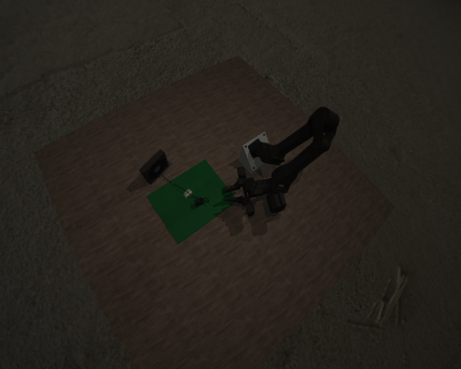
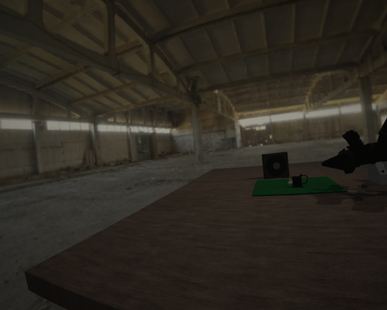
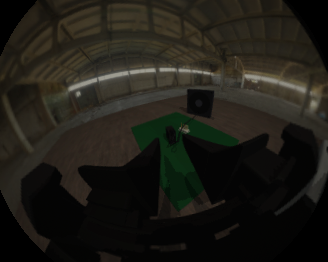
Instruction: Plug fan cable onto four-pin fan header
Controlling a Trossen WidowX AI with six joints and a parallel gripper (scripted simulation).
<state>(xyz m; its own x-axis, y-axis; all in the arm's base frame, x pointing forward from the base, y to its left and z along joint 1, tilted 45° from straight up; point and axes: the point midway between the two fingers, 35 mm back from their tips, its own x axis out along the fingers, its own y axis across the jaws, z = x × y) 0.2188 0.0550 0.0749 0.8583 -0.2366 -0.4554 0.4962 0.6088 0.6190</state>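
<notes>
My gripper tip is 80 mm short of the black plug, 70 mm above it and 60 mm to the left of it. Round my gripper tip: green board (110 mm below, 90 mm to the right, 90 mm ahead); black fan (270 mm to the right, 130 mm ahead, 30 mm below); pale four-pin fan header (120 mm to the right, 90 mm below, 90 mm ahead).
</notes>
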